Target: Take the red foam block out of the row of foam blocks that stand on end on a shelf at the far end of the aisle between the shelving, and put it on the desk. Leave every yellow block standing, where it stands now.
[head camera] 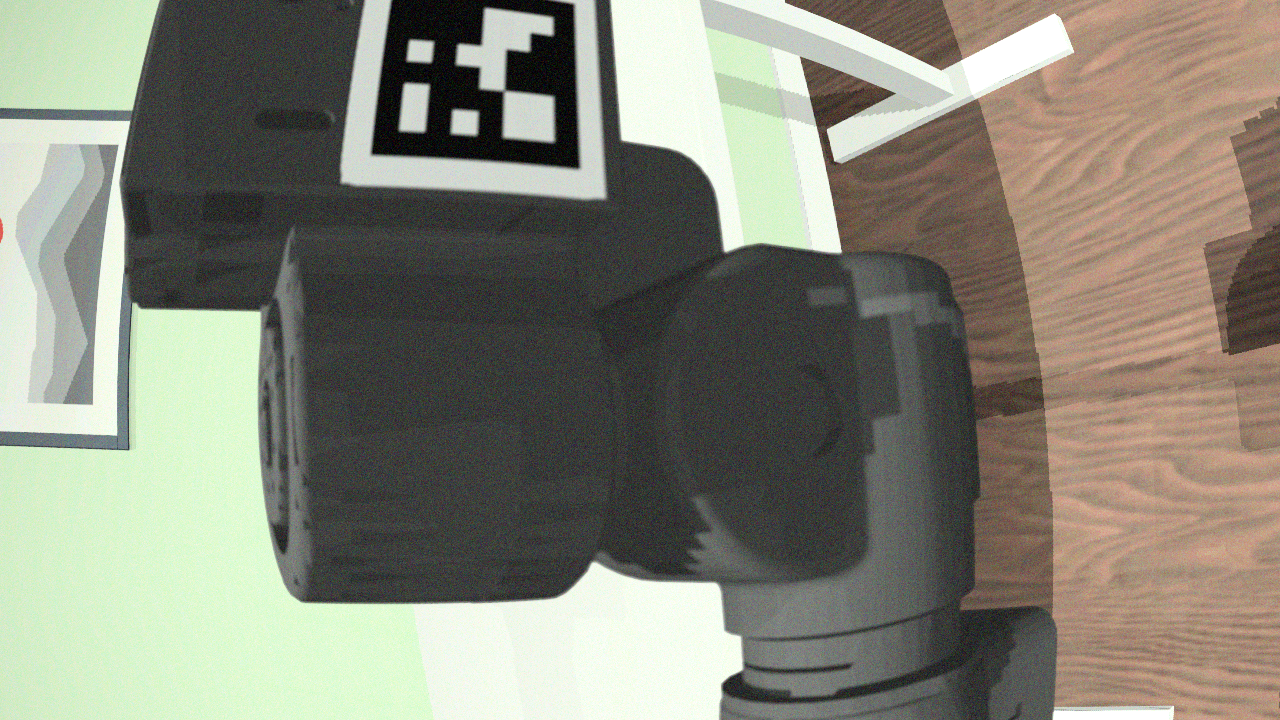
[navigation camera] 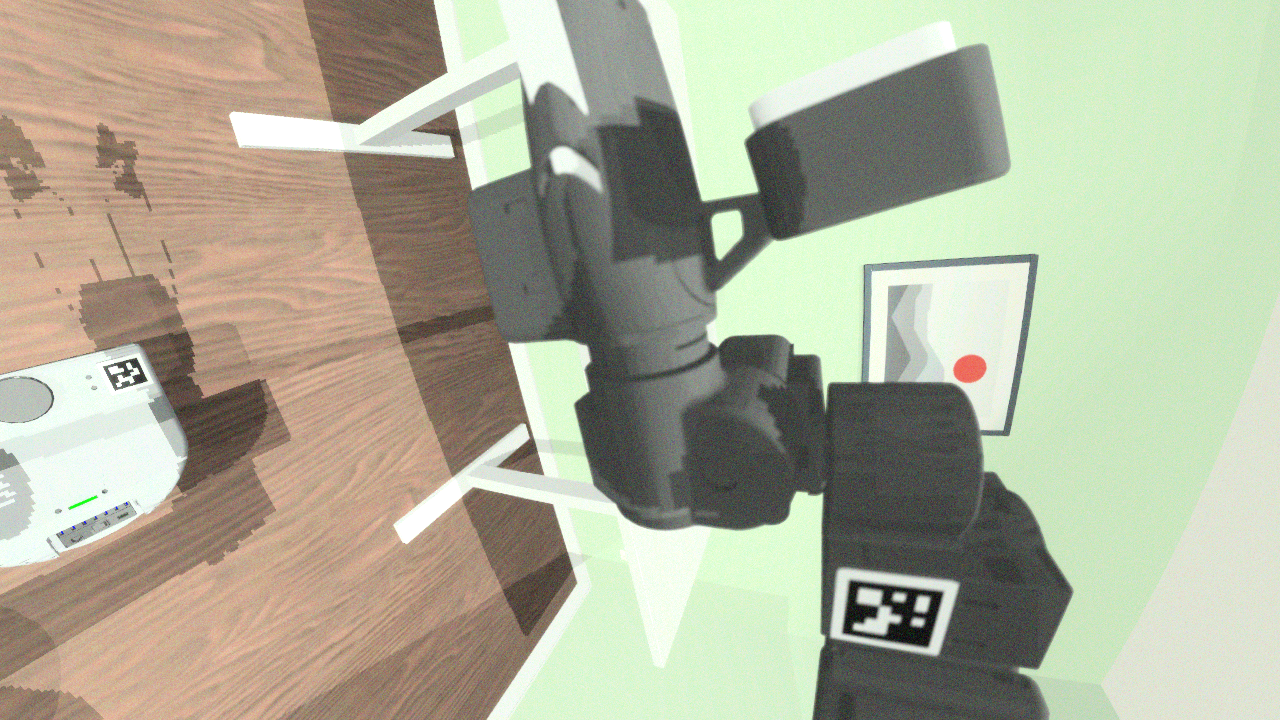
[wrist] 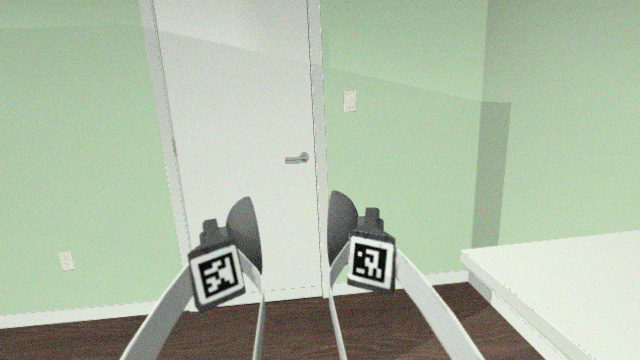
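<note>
My gripper is open in the wrist view, its two rubber fingertips apart with the door and wall showing between them. The white desk lies under and behind my wrist in the head and navigation views, and its corner stands at the lower right in the wrist view, beside the gripper. My dark wrist and arm parts hide much of the desk top in the head and navigation views. The red foam block, the yellow blocks and the shelf do not show in these views.
White desk legs stand on the wooden floor. My white base is at the left of the navigation view. A framed picture hangs on the green wall. A white door is beyond the fingers.
</note>
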